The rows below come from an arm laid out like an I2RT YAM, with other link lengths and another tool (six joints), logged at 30 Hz.
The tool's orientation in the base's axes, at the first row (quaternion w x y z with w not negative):
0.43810, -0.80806, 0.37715, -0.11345
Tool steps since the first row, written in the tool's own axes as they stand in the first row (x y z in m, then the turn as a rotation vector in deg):
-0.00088, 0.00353, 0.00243, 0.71, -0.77, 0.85
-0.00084, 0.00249, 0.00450, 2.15, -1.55, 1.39
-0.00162, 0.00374, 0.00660, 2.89, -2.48, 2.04
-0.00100, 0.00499, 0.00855, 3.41, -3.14, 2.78
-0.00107, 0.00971, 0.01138, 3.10, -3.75, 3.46
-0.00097, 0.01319, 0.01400, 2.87, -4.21, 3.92
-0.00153, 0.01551, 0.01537, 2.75, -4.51, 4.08
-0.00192, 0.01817, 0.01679, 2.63, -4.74, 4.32
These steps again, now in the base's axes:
-0.00116, 0.00097, -0.00411, 1.32, 0.28, 0.00
0.00046, 0.00257, -0.00451, 2.99, -0.14, 0.09
0.00037, 0.00402, -0.00663, 4.31, 0.04, 0.34
0.00116, 0.00438, -0.00886, 5.38, 0.35, 0.35
0.00016, 0.00462, -0.01427, 5.83, 1.20, 0.48
-0.00020, 0.00503, -0.01859, 6.14, 1.80, 0.60
-0.00107, 0.00551, -0.02116, 6.29, 2.09, 0.77
-0.00197, 0.00579, -0.02405, 6.45, 2.40, 0.82

